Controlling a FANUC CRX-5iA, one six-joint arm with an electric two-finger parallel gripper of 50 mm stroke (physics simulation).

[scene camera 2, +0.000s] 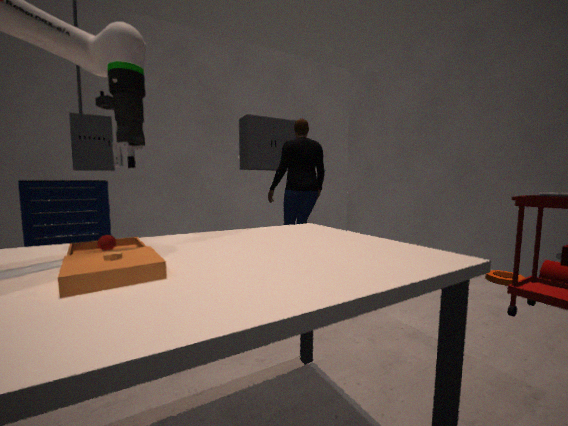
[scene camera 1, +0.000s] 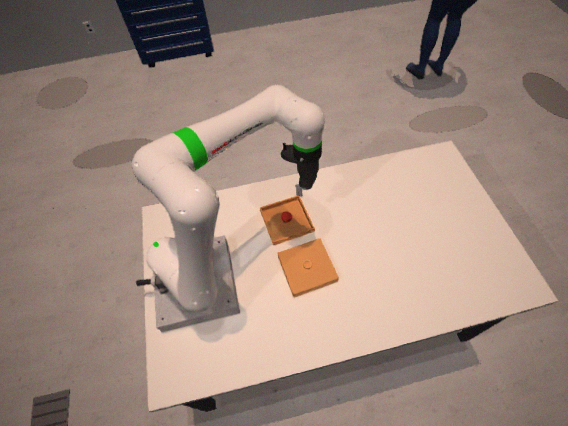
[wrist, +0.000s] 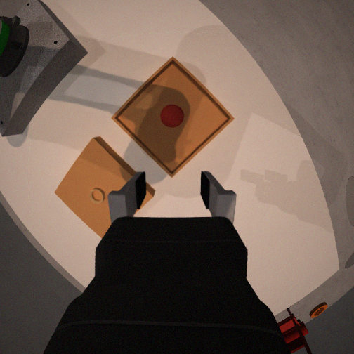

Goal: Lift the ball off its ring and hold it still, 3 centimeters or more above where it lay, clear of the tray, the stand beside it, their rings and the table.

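Places are measured from the arm's base along level axes (x ahead, y left, z up), in centimetres.
Where they show: gripper, between the fingertips: (scene camera 2: 125,167) (scene camera 1: 302,190).
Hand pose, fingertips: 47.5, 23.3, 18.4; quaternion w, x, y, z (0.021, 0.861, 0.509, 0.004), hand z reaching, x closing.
Observation:
Things, the pixels of their top centre, and the offset from my fingertips, as dx, dy, dz. "*": a spot on its surface instead. Level surfaces: height alone.
- red ball, centre of its top: (scene camera 2: 106,234) (scene camera 1: 286,214) -6.7, +2.8, -20.3
- orange walled tray, a spot on its surface: (scene camera 1: 274,242) * -12.8, -8.7, -23.8
- empty ring, a spot on its surface: (scene camera 1: 307,269) * -0.5, -23.0, -22.1
- white table, height of its surface: dz -26.2
The red ball (scene camera 1: 286,216) (scene camera 2: 106,243) (wrist: 172,116) sits near the middle of the orange walled tray (scene camera 1: 274,242) (wrist: 202,149); the ring under it is hidden. The flat orange stand (scene camera 1: 320,280) (scene camera 2: 112,285) (wrist: 75,185) is beside the tray, with an empty ring (scene camera 1: 307,269) (wrist: 92,195) on its top. My gripper (scene camera 1: 299,191) (scene camera 2: 125,162) (wrist: 172,182) is open, with nothing between its fingers. It points down, well above the table and apart from the ball. In the wrist view the ball shows beyond the fingertips, and the arm's shadow falls over the tray.
The tray and stand lie on the white table (scene camera 1: 400,240) (scene camera 2: 280,280) (wrist: 270,240), with a narrow gap between them. The robot's grey base plate (scene camera 1: 230,295) (wrist: 65,55) is to their left in scene camera 1. A person (scene camera 1: 440,35) (scene camera 2: 303,165) stands behind the table. A red cart (scene camera 2: 540,201) is off to the right.

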